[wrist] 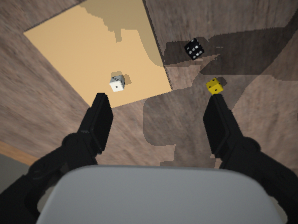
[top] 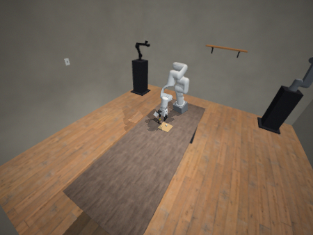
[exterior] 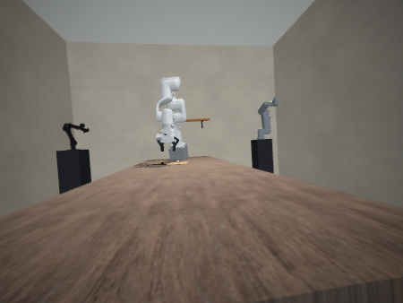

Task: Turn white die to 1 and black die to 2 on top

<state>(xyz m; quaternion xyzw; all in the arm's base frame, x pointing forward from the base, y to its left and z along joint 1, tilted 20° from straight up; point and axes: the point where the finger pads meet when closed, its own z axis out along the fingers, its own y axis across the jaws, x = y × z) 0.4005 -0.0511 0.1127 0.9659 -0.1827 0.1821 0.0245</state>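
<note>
Now: hand 10 mm past the black die, 50 mm to the left of it and 90 mm above it. The rest, counted from my hand: tan mat (10 mm ahead, 60 mm to the left, 100 mm below); then small yellow die (70 mm behind, 70 mm to the right, 90 mm below); then white die (10 mm behind, 60 mm to the left, 90 mm below).
</note>
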